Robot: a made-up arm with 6 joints. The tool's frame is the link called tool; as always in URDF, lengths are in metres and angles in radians. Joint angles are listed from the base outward.
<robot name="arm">
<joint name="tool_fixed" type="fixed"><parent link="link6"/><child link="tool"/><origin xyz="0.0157 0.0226 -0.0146" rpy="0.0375 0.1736 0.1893"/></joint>
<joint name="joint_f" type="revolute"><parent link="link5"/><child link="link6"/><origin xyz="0.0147 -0.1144 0.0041"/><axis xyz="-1 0 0"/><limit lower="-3.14" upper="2.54"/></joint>
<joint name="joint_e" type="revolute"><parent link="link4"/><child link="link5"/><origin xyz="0.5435 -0.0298 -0.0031"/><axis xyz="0 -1 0"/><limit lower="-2.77" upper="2.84"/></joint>
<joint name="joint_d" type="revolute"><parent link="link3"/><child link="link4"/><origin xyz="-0.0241 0.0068 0.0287"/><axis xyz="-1 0 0"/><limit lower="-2.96" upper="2.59"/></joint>
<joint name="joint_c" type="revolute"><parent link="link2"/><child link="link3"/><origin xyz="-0.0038 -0.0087 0.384"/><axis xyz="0 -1 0"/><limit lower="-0.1" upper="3.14"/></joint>
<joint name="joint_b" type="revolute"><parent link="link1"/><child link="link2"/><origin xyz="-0.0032 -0.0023 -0.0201"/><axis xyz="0 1 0"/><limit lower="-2.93" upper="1.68"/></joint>
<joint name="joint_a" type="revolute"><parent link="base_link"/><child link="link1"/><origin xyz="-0.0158 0.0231 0.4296"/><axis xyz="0 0 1"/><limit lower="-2.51" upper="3.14"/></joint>
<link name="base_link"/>
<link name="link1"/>
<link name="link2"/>
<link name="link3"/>
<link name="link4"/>
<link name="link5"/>
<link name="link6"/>
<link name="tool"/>
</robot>
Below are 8 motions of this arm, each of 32 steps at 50 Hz.
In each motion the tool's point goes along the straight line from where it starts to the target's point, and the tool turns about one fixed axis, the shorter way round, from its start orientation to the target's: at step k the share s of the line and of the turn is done. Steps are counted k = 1, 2, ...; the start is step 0. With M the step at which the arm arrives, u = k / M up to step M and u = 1 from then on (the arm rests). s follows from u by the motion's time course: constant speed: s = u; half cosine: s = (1 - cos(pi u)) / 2; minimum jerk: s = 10 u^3 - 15 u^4 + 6 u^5.
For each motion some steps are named. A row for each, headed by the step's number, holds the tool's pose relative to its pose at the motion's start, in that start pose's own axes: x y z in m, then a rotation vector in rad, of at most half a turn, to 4 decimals.
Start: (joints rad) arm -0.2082 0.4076 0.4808 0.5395 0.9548 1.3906
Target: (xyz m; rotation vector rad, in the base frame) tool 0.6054 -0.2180 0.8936 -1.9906 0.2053 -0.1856
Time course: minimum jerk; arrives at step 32
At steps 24, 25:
24: -0.0311 -0.0090 0.0284 -0.1362 -0.0006 0.7077
25: -0.0322 -0.0093 0.0293 -0.1408 -0.0006 0.7315

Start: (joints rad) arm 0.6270 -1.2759 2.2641 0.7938 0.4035 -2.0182
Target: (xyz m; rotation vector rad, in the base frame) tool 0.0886 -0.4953 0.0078 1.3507 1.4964 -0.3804
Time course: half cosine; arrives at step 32
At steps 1, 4, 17, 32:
1: -0.0011 0.0011 0.0008 -0.0002 -0.0003 0.0027
4: -0.0166 0.0181 0.0128 -0.0025 -0.0044 0.0427
17: -0.2400 0.2612 0.1853 -0.0354 -0.0628 0.6163
32: -0.4372 0.4758 0.3376 -0.0645 -0.1144 1.1227

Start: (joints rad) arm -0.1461 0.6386 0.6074 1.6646 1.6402 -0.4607
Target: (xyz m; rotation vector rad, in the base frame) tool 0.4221 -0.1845 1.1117 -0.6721 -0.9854 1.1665
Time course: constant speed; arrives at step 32
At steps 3, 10, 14, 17, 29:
3: -0.0236 -0.0030 0.0317 -0.0029 -0.0321 -0.0489
10: -0.0788 -0.0100 0.1057 -0.0096 -0.1072 -0.1629
14: -0.1103 -0.0140 0.1480 -0.0135 -0.1500 -0.2281
17: -0.1339 -0.0170 0.1798 -0.0164 -0.1822 -0.2770
29: -0.2284 -0.0291 0.3066 -0.0280 -0.3108 -0.4725

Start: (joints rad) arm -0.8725 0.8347 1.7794 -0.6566 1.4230 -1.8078
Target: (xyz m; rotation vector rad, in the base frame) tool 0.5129 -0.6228 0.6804 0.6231 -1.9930 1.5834
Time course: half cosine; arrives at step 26
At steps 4, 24, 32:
4: -0.0232 0.0122 0.0031 0.0005 -0.0130 -0.0162
24: -0.3996 0.2101 0.0526 0.0082 -0.2242 -0.2788
32: -0.4055 0.2132 0.0534 0.0083 -0.2275 -0.2829

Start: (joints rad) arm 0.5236 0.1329 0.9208 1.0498 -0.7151 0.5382
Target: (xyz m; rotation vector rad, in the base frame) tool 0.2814 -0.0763 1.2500 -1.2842 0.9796 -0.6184
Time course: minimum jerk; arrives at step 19
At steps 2, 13, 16, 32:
2: 0.0000 -0.0006 -0.0017 -0.0028 0.0087 0.0015
13: -0.0005 -0.0509 -0.1368 -0.2325 0.7159 0.1254
16: -0.0006 -0.0605 -0.1626 -0.2764 0.8510 0.1490
32: -0.0007 -0.0624 -0.1677 -0.2851 0.8779 0.1538

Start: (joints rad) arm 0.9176 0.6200 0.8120 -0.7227 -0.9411 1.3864
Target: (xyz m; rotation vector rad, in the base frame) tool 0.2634 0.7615 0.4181 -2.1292 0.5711 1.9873
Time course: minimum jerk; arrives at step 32
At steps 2, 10, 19, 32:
2: 0.0008 0.0005 0.0001 -0.0012 0.0016 0.0015
10: 0.0669 0.0424 0.0077 -0.1009 0.1308 0.1233
19: 0.2495 0.1582 0.0288 -0.3766 0.4879 0.4601
32: 0.3714 0.2356 0.0429 -0.5607 0.7264 0.6850

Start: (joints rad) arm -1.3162 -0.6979 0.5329 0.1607 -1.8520 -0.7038
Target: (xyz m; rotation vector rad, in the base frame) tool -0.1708 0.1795 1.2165 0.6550 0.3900 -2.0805
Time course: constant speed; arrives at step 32
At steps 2, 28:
2: -0.0056 -0.0006 -0.0028 -0.0161 -0.0192 -0.0455
28: -0.0788 -0.0085 -0.0395 -0.2247 -0.2692 -0.6371

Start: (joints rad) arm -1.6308 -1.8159 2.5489 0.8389 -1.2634 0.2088
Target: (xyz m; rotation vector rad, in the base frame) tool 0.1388 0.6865 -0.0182 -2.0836 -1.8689 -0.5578
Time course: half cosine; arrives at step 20
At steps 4, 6, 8, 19, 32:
4: 0.0044 0.0344 -0.0029 0.0127 0.0113 0.0717
6: 0.0096 0.0742 -0.0062 0.0274 0.0244 0.1547
8: 0.0160 0.1244 -0.0105 0.0459 0.0409 0.2593
19: 0.0461 0.3577 -0.0301 0.1322 0.1176 0.7458
32: 0.0464 0.3600 -0.0303 0.1330 0.1184 0.7504

